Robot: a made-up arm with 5 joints.
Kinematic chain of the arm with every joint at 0, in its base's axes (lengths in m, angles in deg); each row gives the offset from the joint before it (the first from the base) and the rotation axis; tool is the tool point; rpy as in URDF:
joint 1: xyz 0.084 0 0.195 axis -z
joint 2: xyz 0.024 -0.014 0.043 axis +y
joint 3: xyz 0.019 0 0.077 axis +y
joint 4: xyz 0.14 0 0.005 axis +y
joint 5: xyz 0.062 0.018 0 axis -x
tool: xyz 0 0 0 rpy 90 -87.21 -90
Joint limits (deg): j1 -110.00..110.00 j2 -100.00..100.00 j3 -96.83..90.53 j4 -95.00..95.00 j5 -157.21..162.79
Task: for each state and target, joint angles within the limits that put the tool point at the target. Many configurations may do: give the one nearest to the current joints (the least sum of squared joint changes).
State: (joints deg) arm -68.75 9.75 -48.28 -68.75 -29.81
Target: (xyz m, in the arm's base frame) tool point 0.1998 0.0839 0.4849
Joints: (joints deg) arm -34.32 7.74 -58.33 -35.04 -29.81
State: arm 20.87 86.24 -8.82 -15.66 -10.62
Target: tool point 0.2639 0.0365 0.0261
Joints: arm -10.22 98.61 -28.06 -14.83 -10.62
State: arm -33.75 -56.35 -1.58 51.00 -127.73
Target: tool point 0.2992 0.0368 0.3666
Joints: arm -8.65 -10.14 -12.10 29.82 -127.73
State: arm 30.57 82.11 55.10 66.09 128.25
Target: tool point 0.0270 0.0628 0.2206
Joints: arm 45.07 100.00 70.17 54.42 128.25
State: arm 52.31 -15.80 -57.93 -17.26 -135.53
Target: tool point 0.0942 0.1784 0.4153
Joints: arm 91.99 -45.38 -88.33 -35.19 -135.53
